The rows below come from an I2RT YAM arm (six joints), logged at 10 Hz.
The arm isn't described. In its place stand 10 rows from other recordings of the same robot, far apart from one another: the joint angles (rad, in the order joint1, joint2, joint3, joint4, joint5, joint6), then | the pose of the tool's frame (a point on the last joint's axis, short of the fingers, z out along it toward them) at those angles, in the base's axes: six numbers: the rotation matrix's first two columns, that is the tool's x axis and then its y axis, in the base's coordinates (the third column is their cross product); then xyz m.
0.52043 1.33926 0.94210 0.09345 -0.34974 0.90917 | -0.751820 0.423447 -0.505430 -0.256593 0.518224 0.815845 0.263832 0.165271 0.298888
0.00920 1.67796 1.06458 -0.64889 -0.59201 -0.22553 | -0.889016 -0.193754 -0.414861 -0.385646 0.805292 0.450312 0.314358 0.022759 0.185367
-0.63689 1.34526 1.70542 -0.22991 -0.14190 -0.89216 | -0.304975 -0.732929 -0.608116 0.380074 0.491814 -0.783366 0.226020 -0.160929 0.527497
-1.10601 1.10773 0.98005 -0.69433 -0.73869 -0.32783 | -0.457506 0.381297 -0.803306 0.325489 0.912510 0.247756 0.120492 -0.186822 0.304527
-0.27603 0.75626 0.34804 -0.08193 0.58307 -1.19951 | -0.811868 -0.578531 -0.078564 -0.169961 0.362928 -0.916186 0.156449 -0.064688 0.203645
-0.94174 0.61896 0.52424 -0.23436 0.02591 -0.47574 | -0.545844 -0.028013 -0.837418 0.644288 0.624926 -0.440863 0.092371 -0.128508 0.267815
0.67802 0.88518 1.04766 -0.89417 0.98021 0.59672 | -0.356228 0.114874 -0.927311 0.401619 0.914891 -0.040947 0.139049 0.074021 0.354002
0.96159 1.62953 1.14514 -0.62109 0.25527 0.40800 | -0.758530 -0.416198 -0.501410 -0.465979 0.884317 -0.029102 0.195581 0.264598 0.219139
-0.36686 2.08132 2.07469 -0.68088 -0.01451 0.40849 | -0.405340 0.581249 -0.705584 0.554844 0.769837 0.315436 0.447396 -0.171361 0.332661
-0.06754 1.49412 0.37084 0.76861 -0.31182 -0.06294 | -0.331789 -0.037559 -0.942606 -0.244159 0.968579 0.047348 0.261197 -0.006721 0.144351
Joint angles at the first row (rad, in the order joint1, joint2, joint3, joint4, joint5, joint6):
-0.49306, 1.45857, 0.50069, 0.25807, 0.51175, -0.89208
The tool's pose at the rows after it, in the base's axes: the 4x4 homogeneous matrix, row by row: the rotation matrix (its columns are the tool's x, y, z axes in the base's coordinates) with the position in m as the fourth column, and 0 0 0 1 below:
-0.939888 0.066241 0.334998 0.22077; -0.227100 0.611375 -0.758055 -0.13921; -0.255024 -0.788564 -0.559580 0.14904; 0 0 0 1
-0.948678 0.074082 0.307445 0.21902; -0.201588 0.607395 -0.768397 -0.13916; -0.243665 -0.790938 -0.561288 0.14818; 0 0 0 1
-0.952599 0.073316 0.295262 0.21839; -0.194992 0.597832 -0.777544 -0.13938; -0.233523 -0.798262 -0.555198 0.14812; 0 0 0 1
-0.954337 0.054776 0.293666 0.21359; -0.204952 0.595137 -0.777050 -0.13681; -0.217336 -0.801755 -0.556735 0.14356; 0 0 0 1
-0.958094 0.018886 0.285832 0.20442; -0.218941 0.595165 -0.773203 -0.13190; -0.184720 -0.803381 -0.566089 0.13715; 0 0 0 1
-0.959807 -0.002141 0.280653 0.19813; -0.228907 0.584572 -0.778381 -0.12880; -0.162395 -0.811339 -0.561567 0.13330; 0 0 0 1
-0.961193 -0.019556 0.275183 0.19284; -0.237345 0.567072 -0.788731 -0.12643; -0.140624 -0.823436 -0.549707 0.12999; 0 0 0 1
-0.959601 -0.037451 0.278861 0.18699; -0.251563 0.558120 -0.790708 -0.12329; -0.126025 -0.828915 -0.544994 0.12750; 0 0 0 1
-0.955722 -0.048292 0.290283 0.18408; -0.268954 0.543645 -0.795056 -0.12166; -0.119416 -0.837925 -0.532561 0.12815; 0 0 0 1
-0.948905 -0.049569 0.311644 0.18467; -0.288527 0.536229 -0.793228 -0.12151; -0.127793 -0.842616 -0.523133 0.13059; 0 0 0 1
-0.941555 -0.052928 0.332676 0.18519; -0.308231 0.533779 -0.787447 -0.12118; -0.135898 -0.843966 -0.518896 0.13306; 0 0 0 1
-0.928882 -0.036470 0.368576 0.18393; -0.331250 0.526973 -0.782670 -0.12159; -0.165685 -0.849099 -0.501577 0.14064; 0 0 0 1
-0.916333 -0.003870 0.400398 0.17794; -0.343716 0.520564 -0.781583 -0.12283; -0.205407 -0.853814 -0.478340 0.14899; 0 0 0 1
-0.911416 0.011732 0.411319 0.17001; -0.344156 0.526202 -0.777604 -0.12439; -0.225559 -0.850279 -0.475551 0.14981; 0 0 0 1
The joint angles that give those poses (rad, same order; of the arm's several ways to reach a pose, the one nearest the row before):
-0.49308, 1.43490, 0.51785, 0.20923, 0.53424, -0.84709
-0.49307, 1.43416, 0.51784, 0.19209, 0.56019, -0.83258
-0.49306, 1.43415, 0.51632, 0.19399, 0.57660, -0.83715
-0.49305, 1.42692, 0.48809, 0.21231, 0.57699, -0.85469
-0.49307, 1.40553, 0.44385, 0.21990, 0.57736, -0.88103
-0.49305, 1.39030, 0.41029, 0.24052, 0.58576, -0.90619
-0.49305, 1.37960, 0.37902, 0.27177, 0.59988, -0.93480
-0.49306, 1.35940, 0.34773, 0.29049, 0.59987, -0.95923
-0.49305, 1.34034, 0.32941, 0.31073, 0.59797, -0.98630
-0.49308, 1.33002, 0.32709, 0.32524, 0.58383, -1.00273
-0.49308, 1.31817, 0.32711, 0.32901, 0.56590, -1.01531
-0.50186, 1.27696, 0.32597, 0.32901, 0.53385, -1.02829
-0.52589, 1.21441, 0.31415, 0.32558, 0.49494, -1.03630
-0.55676, 1.17551, 0.29277, 0.32369, 0.45873, -1.04124

